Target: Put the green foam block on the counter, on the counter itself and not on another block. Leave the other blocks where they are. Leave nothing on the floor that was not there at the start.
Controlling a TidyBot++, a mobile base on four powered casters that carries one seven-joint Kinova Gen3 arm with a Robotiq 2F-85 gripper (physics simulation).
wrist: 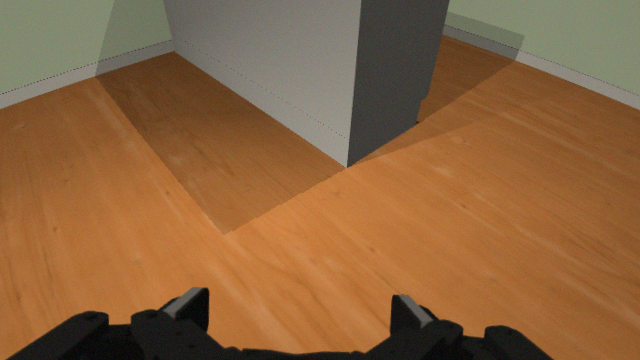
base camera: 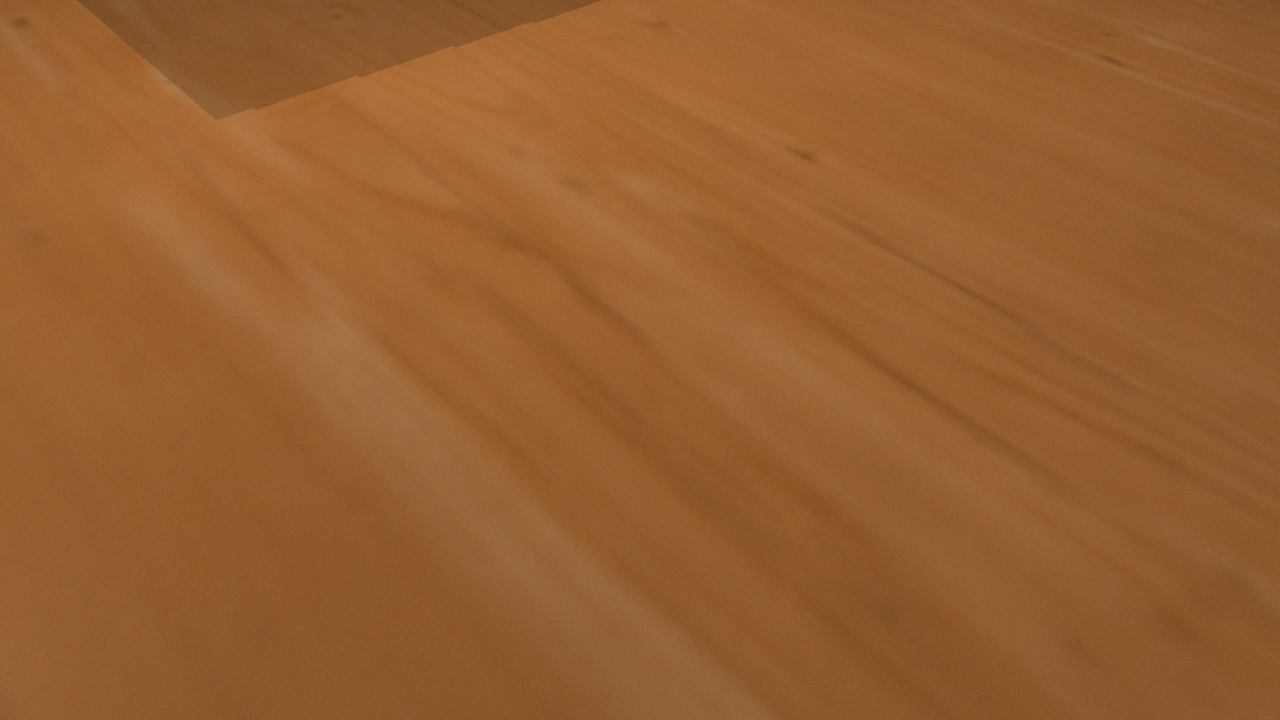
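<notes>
My gripper is open, with its two fingers wide apart at the bottom of the wrist view and wooden floor showing between them. A large box-shaped unit with a light grey side and a dark grey side stands on the floor ahead, at the upper middle of the wrist view. Its top is cut off, so I cannot tell whether it is the counter. The green foam block and the other blocks do not show in either view.
The wooden floor carries a shadow left of the unit in the wrist view. Pale green walls with a light baseboard stand behind the unit on both sides. The unit's near bottom corner points toward me.
</notes>
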